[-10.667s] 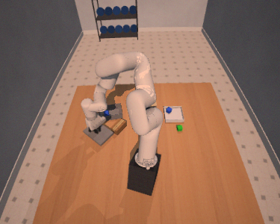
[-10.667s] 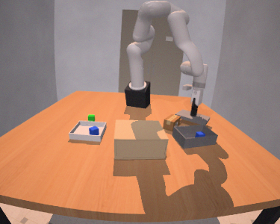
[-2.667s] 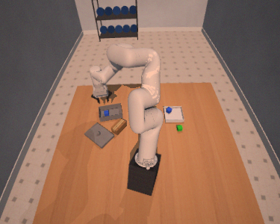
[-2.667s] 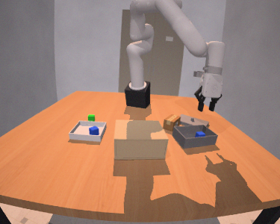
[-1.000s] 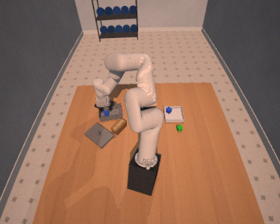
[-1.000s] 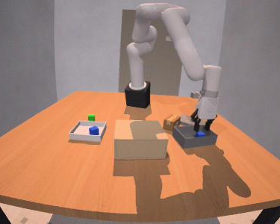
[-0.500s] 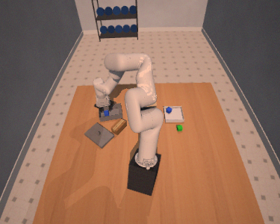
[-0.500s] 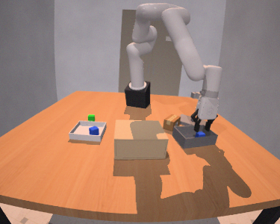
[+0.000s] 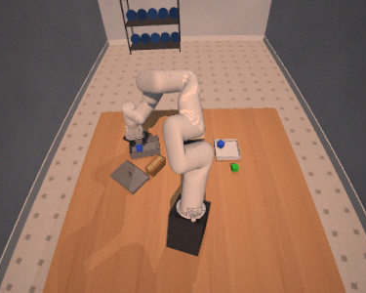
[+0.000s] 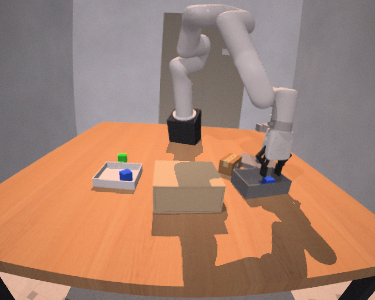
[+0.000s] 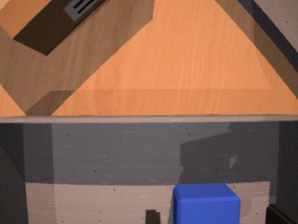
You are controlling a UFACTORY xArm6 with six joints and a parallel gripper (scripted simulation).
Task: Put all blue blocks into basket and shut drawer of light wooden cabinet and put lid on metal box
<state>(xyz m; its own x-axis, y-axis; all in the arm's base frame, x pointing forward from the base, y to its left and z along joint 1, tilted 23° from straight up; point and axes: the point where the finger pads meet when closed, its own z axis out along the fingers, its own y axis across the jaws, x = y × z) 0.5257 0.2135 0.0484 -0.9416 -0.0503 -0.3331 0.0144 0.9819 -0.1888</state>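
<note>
The grey metal box lies 40 mm below my hand and 30 mm to the right of it. The rest, counted from my hand: small brown box 160 mm behind, 80 mm to the right, 30 mm below; then drawer 310 mm to the right, 20 mm below, 10 mm behind; then red block 150 mm behind, 100 mm to the right, 50 mm below.
</note>
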